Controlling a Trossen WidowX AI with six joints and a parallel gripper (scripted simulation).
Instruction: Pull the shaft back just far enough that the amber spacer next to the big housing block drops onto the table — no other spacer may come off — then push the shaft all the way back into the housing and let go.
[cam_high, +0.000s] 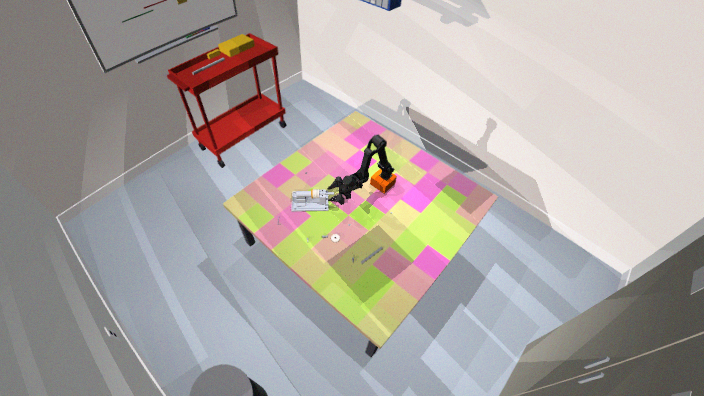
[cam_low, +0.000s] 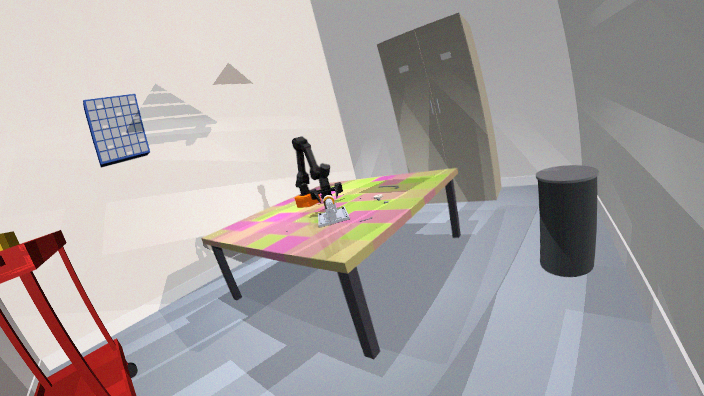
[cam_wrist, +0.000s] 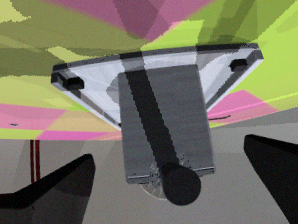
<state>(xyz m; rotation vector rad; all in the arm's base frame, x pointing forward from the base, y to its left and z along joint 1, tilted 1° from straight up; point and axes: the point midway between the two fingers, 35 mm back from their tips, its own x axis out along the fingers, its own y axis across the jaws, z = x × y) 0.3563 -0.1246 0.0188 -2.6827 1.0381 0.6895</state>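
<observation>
Right now my gripper tip is 4 cm short of the thin shaft, 3 cm to the left of it and 1 cm below it. Round my gripper tip: white disc: 23 cm to the left, 16 cm ahead, 6 cm below.
</observation>
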